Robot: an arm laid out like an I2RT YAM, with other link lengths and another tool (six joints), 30 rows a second.
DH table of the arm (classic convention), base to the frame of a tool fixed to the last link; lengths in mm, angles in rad. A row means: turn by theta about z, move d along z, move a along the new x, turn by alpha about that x. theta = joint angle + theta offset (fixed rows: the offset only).
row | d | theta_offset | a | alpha
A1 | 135.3 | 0 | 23 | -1.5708
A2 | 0 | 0 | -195.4 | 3.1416
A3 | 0 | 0.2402 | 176.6 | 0
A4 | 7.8 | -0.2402 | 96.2 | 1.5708
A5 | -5.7 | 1.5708 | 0 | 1.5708
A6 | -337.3 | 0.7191 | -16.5 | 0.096
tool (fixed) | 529 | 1.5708 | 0 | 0
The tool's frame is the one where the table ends.
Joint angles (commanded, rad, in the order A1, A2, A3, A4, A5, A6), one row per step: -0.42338 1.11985 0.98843 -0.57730 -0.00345 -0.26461; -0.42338 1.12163 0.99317 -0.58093 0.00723 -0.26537; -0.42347 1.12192 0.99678 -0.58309 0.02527 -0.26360; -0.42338 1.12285 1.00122 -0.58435 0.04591 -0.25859; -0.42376 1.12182 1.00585 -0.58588 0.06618 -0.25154; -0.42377 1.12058 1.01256 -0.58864 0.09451 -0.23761; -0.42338 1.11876 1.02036 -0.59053 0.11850 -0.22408; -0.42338 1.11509 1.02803 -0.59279 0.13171 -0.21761; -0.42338 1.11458 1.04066 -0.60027 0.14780 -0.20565; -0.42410 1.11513 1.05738 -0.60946 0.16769 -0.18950; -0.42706 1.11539 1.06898 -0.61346 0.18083 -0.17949; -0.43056 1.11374 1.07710 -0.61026 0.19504 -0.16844; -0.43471 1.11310 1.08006 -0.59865 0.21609 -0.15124; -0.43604 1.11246 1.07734 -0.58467 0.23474 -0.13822; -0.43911 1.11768 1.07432 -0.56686 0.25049 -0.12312
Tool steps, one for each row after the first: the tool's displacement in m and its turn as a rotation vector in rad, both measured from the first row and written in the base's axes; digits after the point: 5 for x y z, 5 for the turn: -0.00072 -0.00185 0.00056 -0.00659 0.00371 -0.00761; -0.00218 -0.00507 0.00158 -0.01654 0.00691 -0.02256; -0.00374 -0.00890 0.00301 -0.02625 0.00868 -0.04143; -0.00559 -0.01282 0.00518 -0.03507 0.00783 -0.06187; -0.00836 -0.01821 0.00817 -0.04440 0.00545 -0.09258; -0.01059 -0.02275 0.01208 -0.05233 -0.00065 -0.11940; -0.01187 -0.02525 0.01632 -0.05902 -0.00832 -0.13389; -0.01364 -0.02841 0.02035 -0.06247 -0.01431 -0.15402; -0.01595 -0.03262 0.02544 -0.06579 -0.02250 -0.18048; -0.01774 -0.03622 0.02963 -0.06933 -0.03034 -0.20008; -0.01952 -0.04031 0.03489 -0.07456 -0.04385 -0.22184; -0.02195 -0.04606 0.03995 -0.08030 -0.06082 -0.25343; -0.02369 -0.05025 0.04317 -0.08619 -0.07385 -0.27764; -0.02475 -0.05496 0.04513 -0.08827 -0.08634 -0.30248
